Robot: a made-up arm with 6 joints.
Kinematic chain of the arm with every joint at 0, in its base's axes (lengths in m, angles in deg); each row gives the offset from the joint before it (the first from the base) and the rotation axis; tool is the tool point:
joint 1: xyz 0 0 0.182 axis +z
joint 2: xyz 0 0.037 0 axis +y
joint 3: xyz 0 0 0.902 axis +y
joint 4: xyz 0 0 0.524 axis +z
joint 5: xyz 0 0 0 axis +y
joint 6: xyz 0 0 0.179 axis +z
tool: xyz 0 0 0
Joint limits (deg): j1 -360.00..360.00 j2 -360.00..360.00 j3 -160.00..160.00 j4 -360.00..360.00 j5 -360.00..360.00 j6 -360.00..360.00
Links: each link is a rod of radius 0.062 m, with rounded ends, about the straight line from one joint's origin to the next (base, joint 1, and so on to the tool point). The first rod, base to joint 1, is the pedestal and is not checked.
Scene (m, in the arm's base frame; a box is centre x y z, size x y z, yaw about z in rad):
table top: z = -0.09
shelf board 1: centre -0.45 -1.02 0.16 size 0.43 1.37 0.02 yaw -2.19
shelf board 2: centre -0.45 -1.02 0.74 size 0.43 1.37 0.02 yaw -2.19
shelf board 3: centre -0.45 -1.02 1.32 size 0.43 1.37 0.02 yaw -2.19
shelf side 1: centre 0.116 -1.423 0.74 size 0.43 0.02 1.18 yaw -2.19
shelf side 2: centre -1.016 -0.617 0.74 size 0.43 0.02 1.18 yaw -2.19
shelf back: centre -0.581 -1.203 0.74 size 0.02 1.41 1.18 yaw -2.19
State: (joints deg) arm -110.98 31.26 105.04 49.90 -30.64 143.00
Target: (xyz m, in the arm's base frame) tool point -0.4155 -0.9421 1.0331
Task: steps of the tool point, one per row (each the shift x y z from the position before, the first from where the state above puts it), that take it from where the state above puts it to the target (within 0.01 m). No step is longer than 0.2 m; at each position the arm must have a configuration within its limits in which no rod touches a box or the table.
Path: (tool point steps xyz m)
1: 0.0990 0.1212 0.0046
2: 0.0868 0.1394 -0.0046
3: -0.0156 -0.0478 0.1577
4: -0.0043 -0.0040 0.1809
5: 0.0091 0.0451 0.1909
6: -0.0966 -0.1560 0.0176
7: -0.1128 -0.1377 -0.0175

